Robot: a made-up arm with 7 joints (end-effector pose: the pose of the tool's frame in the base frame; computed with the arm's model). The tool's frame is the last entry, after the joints.
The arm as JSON. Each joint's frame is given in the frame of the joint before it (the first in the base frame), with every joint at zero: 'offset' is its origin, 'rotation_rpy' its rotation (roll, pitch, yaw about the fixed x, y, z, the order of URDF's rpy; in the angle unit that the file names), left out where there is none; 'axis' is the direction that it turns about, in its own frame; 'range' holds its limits. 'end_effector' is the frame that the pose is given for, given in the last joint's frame.
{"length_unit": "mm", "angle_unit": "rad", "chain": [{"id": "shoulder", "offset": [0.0, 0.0, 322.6], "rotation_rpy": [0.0, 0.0, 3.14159], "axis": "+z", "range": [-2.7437, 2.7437]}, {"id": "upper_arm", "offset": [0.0, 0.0, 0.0], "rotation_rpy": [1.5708, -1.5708, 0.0], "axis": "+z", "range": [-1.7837, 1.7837]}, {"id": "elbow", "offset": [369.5, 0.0, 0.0], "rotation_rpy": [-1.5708, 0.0, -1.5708], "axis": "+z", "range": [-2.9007, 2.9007]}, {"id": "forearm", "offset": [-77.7, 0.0, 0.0], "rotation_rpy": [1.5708, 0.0, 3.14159], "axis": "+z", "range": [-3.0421, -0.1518]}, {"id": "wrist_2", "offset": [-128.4, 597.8, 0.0], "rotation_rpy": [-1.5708, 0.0, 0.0], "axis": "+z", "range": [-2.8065, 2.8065]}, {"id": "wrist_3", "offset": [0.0, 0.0, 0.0], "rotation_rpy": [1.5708, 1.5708, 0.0], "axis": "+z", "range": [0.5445, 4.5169]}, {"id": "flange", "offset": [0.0, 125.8, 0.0], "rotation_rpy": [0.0, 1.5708, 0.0], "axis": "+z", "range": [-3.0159, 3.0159]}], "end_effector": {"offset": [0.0, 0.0, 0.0], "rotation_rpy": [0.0, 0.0, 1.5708]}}
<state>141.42 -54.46 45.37 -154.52 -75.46 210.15 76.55</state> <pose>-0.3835 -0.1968 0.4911 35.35 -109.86 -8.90</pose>
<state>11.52 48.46 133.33 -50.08 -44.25 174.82 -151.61</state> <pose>0.4117 0.3233 1.1934 -17.39 49.00 137.62</pose>
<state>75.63 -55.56 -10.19 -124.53 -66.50 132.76 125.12</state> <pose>0.1329 0.3029 0.9968 -96.43 39.13 -58.41</pose>
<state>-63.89 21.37 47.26 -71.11 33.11 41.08 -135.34</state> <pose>0.7796 -0.3333 0.7544 -42.14 -116.27 -40.94</pose>
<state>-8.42 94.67 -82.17 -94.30 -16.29 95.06 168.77</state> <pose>0.3211 -0.8575 0.1727 -43.74 -58.08 55.46</pose>
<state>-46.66 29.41 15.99 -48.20 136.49 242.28 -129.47</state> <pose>0.5308 -0.4651 0.7965 106.49 -89.47 57.94</pose>
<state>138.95 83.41 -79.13 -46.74 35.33 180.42 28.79</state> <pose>-0.4715 0.8899 0.4359 -61.29 -82.96 -75.05</pose>
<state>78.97 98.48 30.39 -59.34 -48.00 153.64 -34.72</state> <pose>-0.1828 0.8574 -0.2223 -40.16 -164.49 -4.15</pose>
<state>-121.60 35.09 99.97 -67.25 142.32 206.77 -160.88</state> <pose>0.3085 -0.5766 0.8430 107.53 -58.12 115.32</pose>
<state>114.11 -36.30 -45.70 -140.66 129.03 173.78 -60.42</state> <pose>0.2807 0.4215 0.4317 -105.17 8.14 2.85</pose>
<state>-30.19 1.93 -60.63 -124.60 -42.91 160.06 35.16</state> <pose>0.0752 -0.7312 0.4908 99.52 -97.92 19.61</pose>
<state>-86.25 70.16 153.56 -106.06 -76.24 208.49 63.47</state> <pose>0.1962 -0.1250 1.0297 -18.40 -24.70 -91.02</pose>
